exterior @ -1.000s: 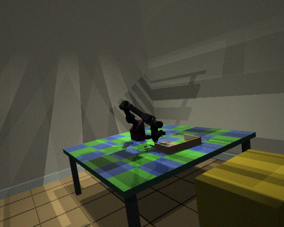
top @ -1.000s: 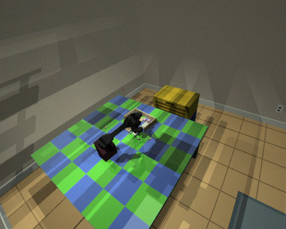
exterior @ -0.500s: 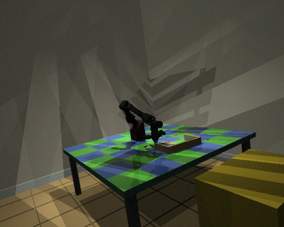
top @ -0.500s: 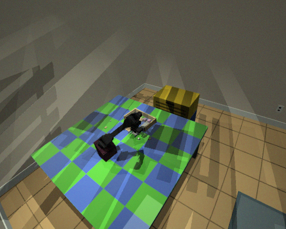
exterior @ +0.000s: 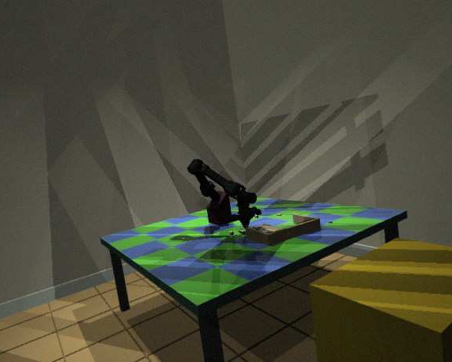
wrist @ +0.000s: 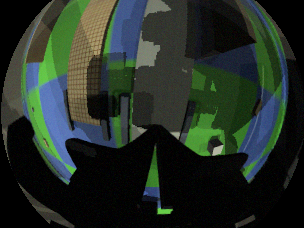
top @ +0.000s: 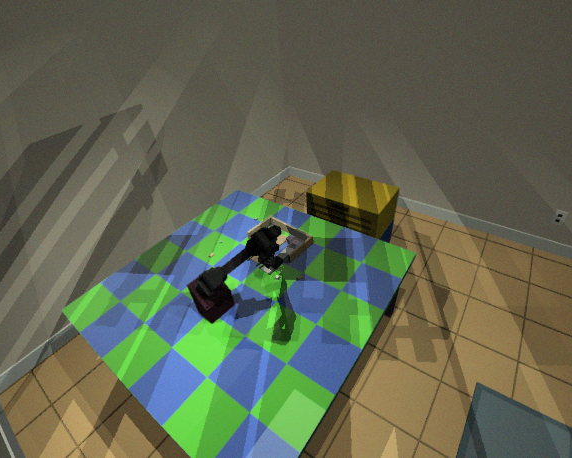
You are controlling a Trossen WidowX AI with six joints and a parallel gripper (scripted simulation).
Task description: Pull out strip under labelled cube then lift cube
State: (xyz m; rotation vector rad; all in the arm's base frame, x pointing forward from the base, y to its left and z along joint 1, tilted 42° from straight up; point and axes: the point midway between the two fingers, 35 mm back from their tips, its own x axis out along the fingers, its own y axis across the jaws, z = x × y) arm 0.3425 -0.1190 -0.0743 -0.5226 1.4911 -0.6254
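Now: gripper tip 10 cm short of the strip.
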